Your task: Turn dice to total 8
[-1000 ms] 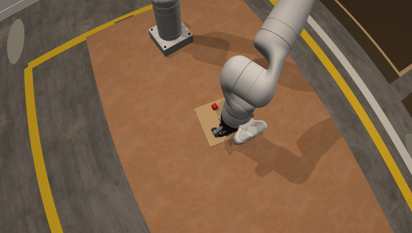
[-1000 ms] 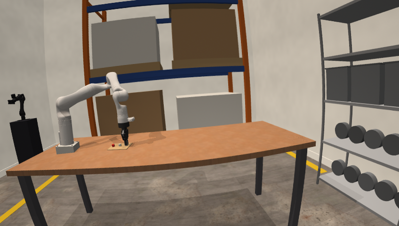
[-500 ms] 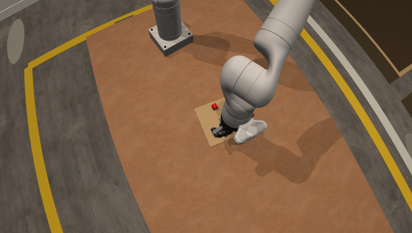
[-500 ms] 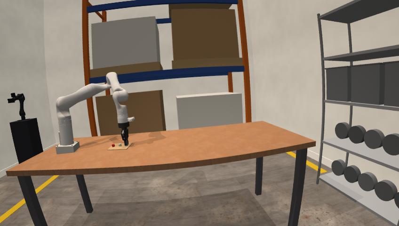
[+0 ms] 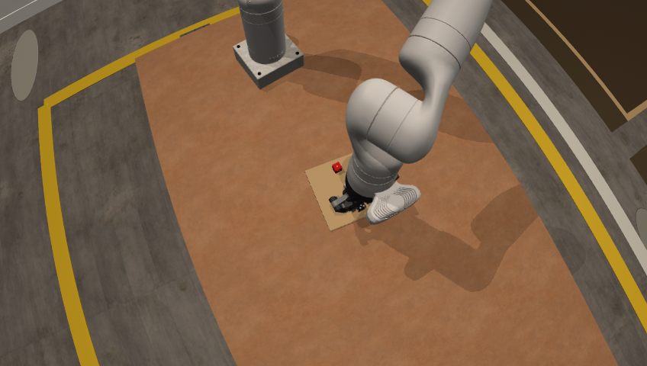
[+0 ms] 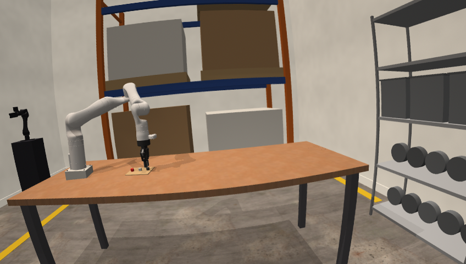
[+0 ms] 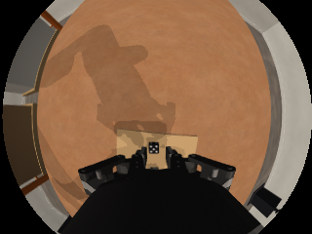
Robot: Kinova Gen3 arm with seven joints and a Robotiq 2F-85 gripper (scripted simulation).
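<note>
My hand is 30 mm above the black die. Also, from my hand: red die 90 mm behind, 30 mm below, 20 mm to the left; then tan mat 40 mm below, 40 mm behind, 10 mm to the left; then white die 40 mm behind, 30 mm below, 10 mm to the left.
</note>
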